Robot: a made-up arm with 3 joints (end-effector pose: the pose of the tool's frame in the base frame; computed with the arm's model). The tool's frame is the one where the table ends. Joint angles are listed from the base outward.
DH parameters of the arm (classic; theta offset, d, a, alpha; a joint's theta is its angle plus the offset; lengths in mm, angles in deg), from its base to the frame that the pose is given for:
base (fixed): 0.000 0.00 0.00 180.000
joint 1: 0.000 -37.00 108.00 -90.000
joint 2: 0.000 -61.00 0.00 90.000
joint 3: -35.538 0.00 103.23 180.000
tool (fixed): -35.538 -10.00 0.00 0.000
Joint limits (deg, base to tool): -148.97..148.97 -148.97..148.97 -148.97..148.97
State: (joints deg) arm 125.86 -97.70 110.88
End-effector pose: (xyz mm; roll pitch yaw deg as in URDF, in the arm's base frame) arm -86.9 -53.9 12.5 -98.23 -20.68 147.07
Working (the frame after each row of the table, in the pose's form):
after base (fixed): 0.0 0.0 0.0 180.00 0.00 0.00
after joint 1: -63.3 -87.5 37.0 90.00 0.00 -125.86
after joint 2: -13.8 -123.3 37.0 0.00 82.30 54.14
after joint 3: -92.7 -61.9 11.1 -97.96 14.52 142.13

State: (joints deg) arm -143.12 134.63 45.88
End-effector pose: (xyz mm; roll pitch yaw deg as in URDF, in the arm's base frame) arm -60.5 -7.7 116.3 143.97 -29.70 18.85
Working (the frame after each row of the table, in the pose's form):
after base (fixed): 0.0 0.0 0.0 180.00 0.00 0.00
after joint 1: -86.4 64.8 37.0 90.00 0.00 143.12
after joint 2: -123.0 16.0 37.0 0.00 -45.37 -36.88
after joint 3: -54.8 -12.0 109.3 169.69 -44.43 -22.32

